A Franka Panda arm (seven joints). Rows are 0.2 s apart.
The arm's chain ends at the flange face. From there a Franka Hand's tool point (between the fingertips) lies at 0.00 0.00 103.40 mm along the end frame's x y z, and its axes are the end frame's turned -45 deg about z.
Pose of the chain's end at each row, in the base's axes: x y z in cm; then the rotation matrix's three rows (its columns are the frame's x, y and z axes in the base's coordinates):
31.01 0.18 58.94; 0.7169 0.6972 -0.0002; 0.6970 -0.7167 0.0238; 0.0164 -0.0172 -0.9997
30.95 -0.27 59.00; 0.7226 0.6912 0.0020; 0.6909 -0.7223 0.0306; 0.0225 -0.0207 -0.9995
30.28 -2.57 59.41; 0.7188 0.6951 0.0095; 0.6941 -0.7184 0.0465; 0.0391 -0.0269 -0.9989
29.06 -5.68 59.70; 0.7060 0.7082 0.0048; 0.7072 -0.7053 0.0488; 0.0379 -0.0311 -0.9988
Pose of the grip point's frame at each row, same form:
31.01 0.43 48.60; 0.0139 0.9999 -0.0002; 0.9996 -0.0139 0.0238; 0.0238 -0.0006 -0.9997
30.97 0.05 48.67; 0.0222 0.9997 0.0020; 0.9993 -0.0222 0.0306; 0.0305 0.0013 -0.9995
30.38 -2.09 49.08; 0.0168 0.9998 0.0095; 0.9988 -0.0172 0.0465; 0.0467 0.0086 -0.9989
29.11 -5.18 49.37; -0.0016 1.0000 0.0048; 0.9988 0.0013 0.0488; 0.0488 0.0048 -0.9988

